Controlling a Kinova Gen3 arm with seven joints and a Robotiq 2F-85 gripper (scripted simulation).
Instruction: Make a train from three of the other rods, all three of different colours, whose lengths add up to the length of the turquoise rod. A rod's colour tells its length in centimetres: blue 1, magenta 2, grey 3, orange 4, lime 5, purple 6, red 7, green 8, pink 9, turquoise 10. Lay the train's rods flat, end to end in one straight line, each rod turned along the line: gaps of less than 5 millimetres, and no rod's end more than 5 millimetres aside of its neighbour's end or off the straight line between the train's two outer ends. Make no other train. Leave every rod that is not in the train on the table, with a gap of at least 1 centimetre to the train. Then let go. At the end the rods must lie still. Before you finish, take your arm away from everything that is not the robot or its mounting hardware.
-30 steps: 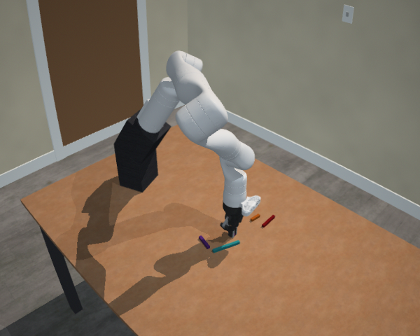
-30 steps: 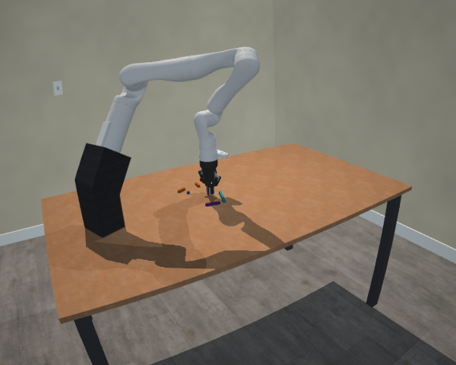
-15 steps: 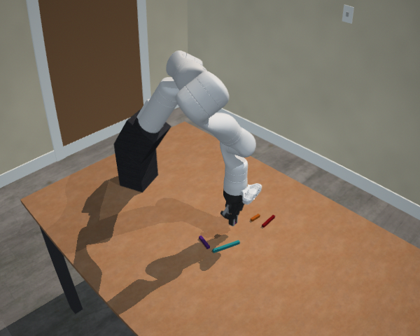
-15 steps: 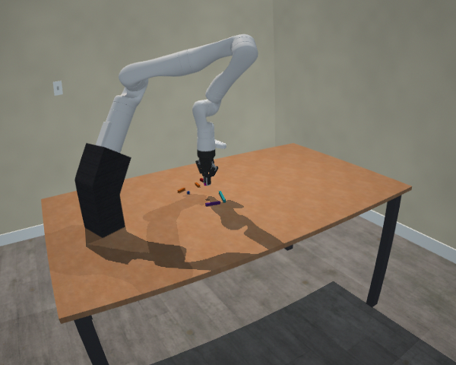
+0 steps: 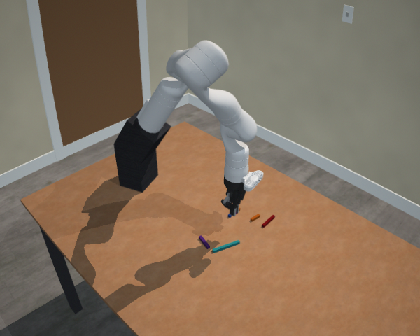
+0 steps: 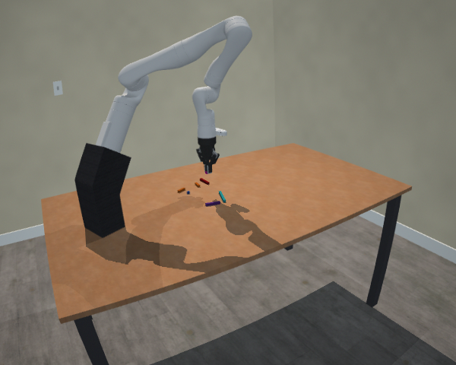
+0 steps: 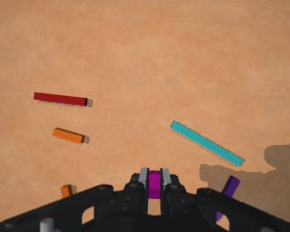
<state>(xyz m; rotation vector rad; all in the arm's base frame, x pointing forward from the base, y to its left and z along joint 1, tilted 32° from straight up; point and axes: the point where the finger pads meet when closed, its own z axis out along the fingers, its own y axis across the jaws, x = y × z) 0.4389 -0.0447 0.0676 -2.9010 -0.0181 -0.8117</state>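
My hand is 6 cm past the blue rod, 7 cm to the right of it and 11 cm above it. From my hand the other things lie so: turquoise rod (2 cm ahead, 6 cm to the right, 11 cm below); then magenta rod (1 cm below); then purple rod (5 cm behind, 9 cm to the right, 11 cm below).
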